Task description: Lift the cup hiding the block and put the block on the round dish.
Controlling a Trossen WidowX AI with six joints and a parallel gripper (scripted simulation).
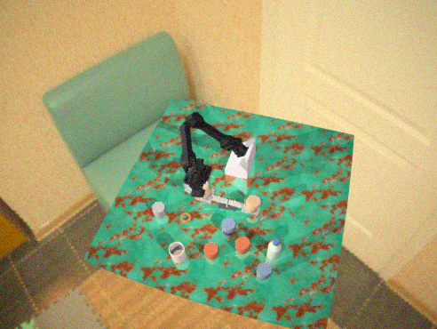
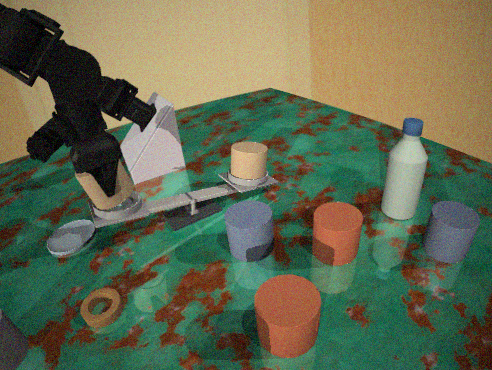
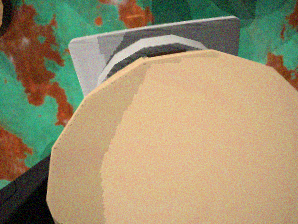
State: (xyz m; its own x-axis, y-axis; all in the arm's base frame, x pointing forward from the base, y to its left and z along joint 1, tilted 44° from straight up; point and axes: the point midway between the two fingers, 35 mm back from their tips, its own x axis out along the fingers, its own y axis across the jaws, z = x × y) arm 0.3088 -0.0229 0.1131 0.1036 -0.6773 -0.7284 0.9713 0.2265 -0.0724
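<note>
My gripper tip is now 3 cm above the pale green block and 1 cm to the right of it. From my gripper tip the other things lie so: balance beam (13 cm to the left, 8 cm below, 3 cm behind); then grey cylinder (19 cm ahead, 18 cm to the right, 8 cm below); then round dish (11 cm to the right, 11 cm below, 6 cm behind).
</note>
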